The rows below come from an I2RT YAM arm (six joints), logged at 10 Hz.
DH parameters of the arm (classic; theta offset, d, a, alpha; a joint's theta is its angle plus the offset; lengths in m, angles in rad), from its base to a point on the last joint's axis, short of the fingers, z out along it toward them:
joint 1: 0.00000 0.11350 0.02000 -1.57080
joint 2: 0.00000 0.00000 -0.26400 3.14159
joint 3: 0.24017 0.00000 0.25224 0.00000
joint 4: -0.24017 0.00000 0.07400 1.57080
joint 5: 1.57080 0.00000 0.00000 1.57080
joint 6: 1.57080 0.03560 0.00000 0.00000
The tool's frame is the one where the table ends.
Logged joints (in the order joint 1, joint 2, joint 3, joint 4, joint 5, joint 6), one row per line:
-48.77 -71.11 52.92 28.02 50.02 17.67
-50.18 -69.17 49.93 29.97 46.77 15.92
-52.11 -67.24 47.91 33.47 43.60 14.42
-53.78 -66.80 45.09 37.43 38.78 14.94
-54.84 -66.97 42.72 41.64 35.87 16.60
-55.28 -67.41 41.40 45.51 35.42 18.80
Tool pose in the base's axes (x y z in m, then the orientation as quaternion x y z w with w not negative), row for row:
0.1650 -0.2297 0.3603 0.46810 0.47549 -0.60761 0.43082
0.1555 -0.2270 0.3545 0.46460 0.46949 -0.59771 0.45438
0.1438 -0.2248 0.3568 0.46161 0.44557 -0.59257 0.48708
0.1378 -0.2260 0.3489 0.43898 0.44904 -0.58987 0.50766
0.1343 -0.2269 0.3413 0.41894 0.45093 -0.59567 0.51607
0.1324 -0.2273 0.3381 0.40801 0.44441 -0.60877 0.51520
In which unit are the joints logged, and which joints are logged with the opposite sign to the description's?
The joints are logged in degrees. Opposite sign: joint 2, joint 6.
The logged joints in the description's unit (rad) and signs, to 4 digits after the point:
-0.8512 1.2411 0.9236 0.4890 0.8730 -0.3084
-0.8758 1.2072 0.8714 0.5231 0.8163 -0.2779
-0.9095 1.1736 0.8362 0.5842 0.7610 -0.2517
-0.9386 1.1659 0.7870 0.6533 0.6768 -0.2608
-0.9571 1.1688 0.7456 0.7268 0.6260 -0.2897
-0.9648 1.1765 0.7226 0.7943 0.6182 -0.3281

